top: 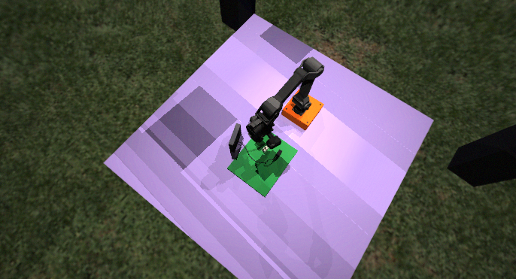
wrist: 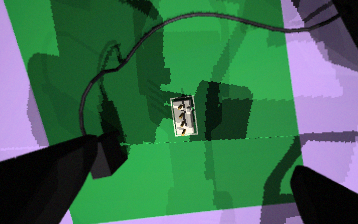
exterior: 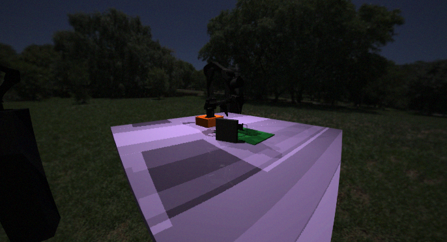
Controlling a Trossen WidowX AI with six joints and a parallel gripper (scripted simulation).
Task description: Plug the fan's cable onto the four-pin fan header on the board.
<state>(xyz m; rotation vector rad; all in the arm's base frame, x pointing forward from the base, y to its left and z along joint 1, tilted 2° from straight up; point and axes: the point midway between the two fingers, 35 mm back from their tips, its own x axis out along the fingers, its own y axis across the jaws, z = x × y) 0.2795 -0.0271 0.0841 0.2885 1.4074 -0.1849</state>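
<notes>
Right now the black plug is 10 cm below my gripper tip, 9 cm to the left of it and 2 cm behind it. From my gripper tip the other things lie so: black fan: 12 cm to the right, 7 cm ahead, 6 cm below; then green board: 13 cm below, 5 cm to the left, 5 cm ahead; then white four-pin fan header: 12 cm below, 2 cm to the left.
</notes>
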